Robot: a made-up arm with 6 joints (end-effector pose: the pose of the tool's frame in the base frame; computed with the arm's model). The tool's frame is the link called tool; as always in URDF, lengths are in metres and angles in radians. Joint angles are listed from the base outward.
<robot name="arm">
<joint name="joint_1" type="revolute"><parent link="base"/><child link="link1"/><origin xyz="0 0 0.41" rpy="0 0 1.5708"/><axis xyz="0 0 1"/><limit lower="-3.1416" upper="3.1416" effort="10" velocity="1.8"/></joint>
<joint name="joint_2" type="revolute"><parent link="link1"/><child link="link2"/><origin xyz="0 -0.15 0" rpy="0 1.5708 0"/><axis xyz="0 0 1"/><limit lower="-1.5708" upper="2.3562" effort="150" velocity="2.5"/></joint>
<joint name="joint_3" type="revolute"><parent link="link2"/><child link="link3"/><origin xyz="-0.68 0 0" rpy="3.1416 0 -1.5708"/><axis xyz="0 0 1"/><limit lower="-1.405" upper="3.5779" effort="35" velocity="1.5"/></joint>
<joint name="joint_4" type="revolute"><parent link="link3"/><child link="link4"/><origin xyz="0 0.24 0" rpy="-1.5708 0 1.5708"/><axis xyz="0 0 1"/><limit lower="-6.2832" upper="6.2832" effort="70" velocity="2.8"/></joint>
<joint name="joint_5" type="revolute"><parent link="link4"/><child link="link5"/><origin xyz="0 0 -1.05" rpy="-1.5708 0 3.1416"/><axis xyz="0 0 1"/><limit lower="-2.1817" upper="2.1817" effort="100" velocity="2.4"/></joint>
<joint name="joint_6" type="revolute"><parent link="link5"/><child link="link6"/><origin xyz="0 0.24 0" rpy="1.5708 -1.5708 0"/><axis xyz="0 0 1"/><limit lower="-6.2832" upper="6.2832" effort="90" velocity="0.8"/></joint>
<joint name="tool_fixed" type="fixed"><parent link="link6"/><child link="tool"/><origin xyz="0 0 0" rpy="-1.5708 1.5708 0"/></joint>
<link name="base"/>
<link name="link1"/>
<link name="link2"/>
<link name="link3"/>
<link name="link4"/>
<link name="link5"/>
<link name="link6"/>
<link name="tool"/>
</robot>
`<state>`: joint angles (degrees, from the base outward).
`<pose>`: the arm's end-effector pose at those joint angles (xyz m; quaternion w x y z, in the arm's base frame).
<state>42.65 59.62 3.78 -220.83 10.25 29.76</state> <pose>1.1805 1.1254 -0.1938 0.0907 0.7840 0.3067 -0.5321</pose>
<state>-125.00 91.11 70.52 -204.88 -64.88 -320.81</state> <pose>-1.2576 -1.6366 0.4010 0.3354 0.1863 -0.9235 0.0006</pose>
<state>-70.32 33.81 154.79 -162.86 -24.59 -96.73</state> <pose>-0.1110 0.3979 1.8897 0.2843 0.5837 0.3621 0.6689</pose>
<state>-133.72 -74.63 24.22 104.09 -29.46 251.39</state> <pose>0.5841 0.7765 1.7929 0.1064 -0.6352 -0.5000 -0.5790</pose>
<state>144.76 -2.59 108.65 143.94 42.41 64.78</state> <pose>0.2938 -0.3242 2.1936 0.4772 -0.2438 -0.6572 -0.5300</pose>
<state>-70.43 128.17 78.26 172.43 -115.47 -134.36</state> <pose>0.5232 -1.5570 -0.4417 0.4788 -0.5320 -0.2029 -0.6683</pose>
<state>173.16 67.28 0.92 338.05 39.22 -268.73</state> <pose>-1.6033 0.2495 -0.3069 0.0138 0.3049 0.5846 -0.7517</pose>
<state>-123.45 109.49 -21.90 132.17 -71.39 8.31</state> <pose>-0.3285 -0.1914 -0.9217 0.3618 -0.0514 0.8623 0.3504</pose>
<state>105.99 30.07 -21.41 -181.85 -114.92 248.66</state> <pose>-0.3898 1.3859 0.5410 0.6707 0.0517 -0.6376 0.3753</pose>
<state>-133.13 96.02 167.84 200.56 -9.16 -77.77</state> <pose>-0.6505 -0.7140 1.6474 0.3701 0.5714 -0.4915 0.5431</pose>
